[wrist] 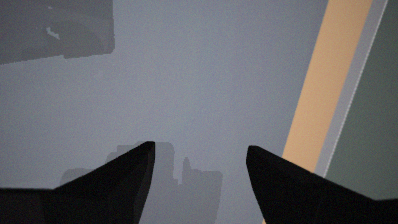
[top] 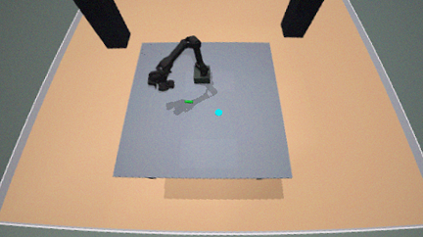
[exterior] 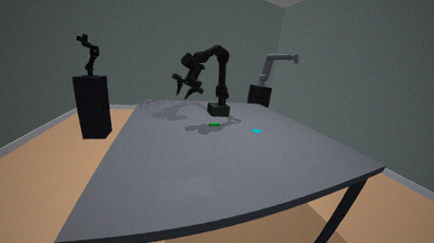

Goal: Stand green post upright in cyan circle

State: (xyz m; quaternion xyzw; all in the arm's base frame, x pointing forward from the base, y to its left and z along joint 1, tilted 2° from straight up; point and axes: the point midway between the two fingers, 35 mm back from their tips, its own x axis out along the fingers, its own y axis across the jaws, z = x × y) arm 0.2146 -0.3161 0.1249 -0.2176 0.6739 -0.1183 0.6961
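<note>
My gripper tip is now 30 mm short of the green post, 210 mm to the right of it and 160 mm above it. From my gripper tip the other things lie so: cyan circle (120 mm ahead, 460 mm to the left, 160 mm below).
</note>
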